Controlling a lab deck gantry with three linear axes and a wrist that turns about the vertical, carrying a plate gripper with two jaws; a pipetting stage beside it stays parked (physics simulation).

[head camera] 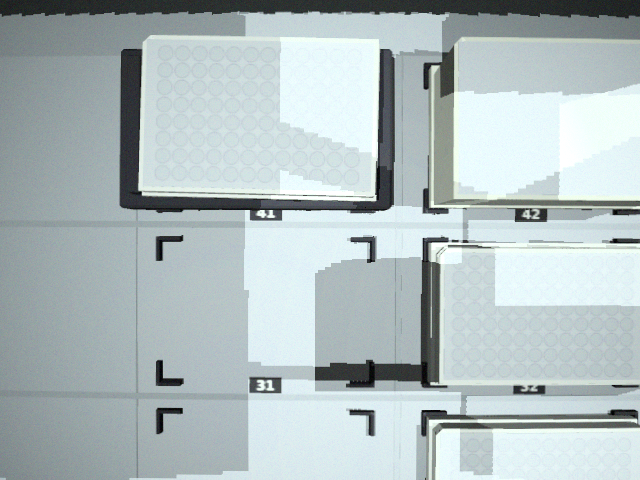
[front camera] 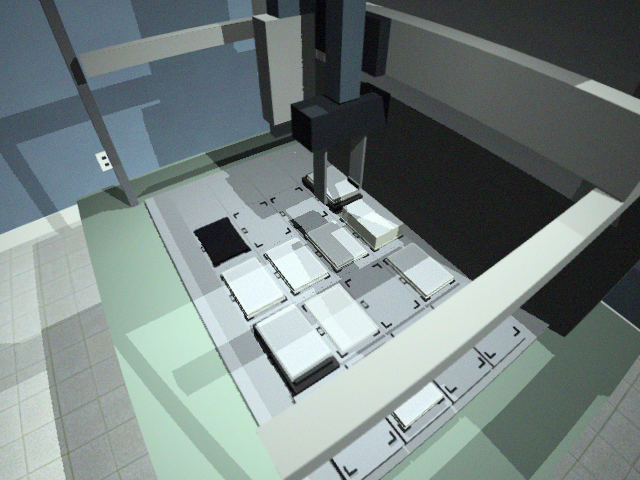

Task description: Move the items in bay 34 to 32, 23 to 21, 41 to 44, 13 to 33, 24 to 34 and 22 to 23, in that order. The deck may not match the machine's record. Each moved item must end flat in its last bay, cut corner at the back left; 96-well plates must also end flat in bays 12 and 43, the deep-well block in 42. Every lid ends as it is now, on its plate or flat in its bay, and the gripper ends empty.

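Frame: origin at the robot's base, x right, y ahead, z up, level; metres.
Seen in the pictures: gripper, between the fingertips: (front camera: 337, 191); robot's base, origin of its link: (front camera: 195, 232).
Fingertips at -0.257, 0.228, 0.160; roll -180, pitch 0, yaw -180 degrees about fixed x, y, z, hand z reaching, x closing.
Observation:
Pixels of each thing's top centre, then the offset from my fingertips to it, as dx, dy, dz. "spot": a spot on its surface instead.
- black base, a spot on its surface: (head camera: 130, 129) spot: -0.104, -0.233, -0.129
- bay 22, a spot on its surface: (head camera: 537, 454) spot: +0.081, -0.003, -0.146
- bay 23, a spot on its surface: (front camera: 341, 317) spot: +0.109, +0.169, -0.143
- bay 12, a spot on its surface: (front camera: 253, 286) spot: +0.214, +0.008, -0.146
- bay 43, a spot on its surface: (front camera: 421, 271) spot: -0.101, +0.175, -0.145
- bay 24, a spot on its surface: (front camera: 418, 403) spot: +0.108, +0.375, -0.131
- deep-well block, centre of its top: (head camera: 576, 118) (front camera: 372, 214) -0.107, +0.000, -0.118
- black block, centre of its top: (front camera: 221, 238) +0.214, -0.164, -0.152
My gripper (front camera: 340, 194) is open and empty, raised above the back of the deck; the exact bay under it is hard to tell. In bay 41 a plate (front camera: 336, 183) (head camera: 258, 118) sits slightly askew on a black base (head camera: 130, 129). A plate (front camera: 336, 245) (head camera: 537, 330) lies in bay 32, cut corner back left. Plates also lie in bay 22 (front camera: 297, 266) (head camera: 537, 454), bay 23 (front camera: 341, 317), bay 12 (front camera: 253, 286), bay 43 (front camera: 421, 271) and bay 24 (front camera: 418, 403). Bay 13 holds a plate (front camera: 294, 341) on a black base. The deep-well block (front camera: 371, 222) (head camera: 542, 144) stands in bay 42.
A black block (front camera: 222, 240) lies in bay 11. The dark gripper body (front camera: 336, 121) hangs from a vertical column. A pale front beam (front camera: 439, 341) crosses the view and hides parts of the nearest bays. Bay 31 shows corner brackets (head camera: 160, 248).

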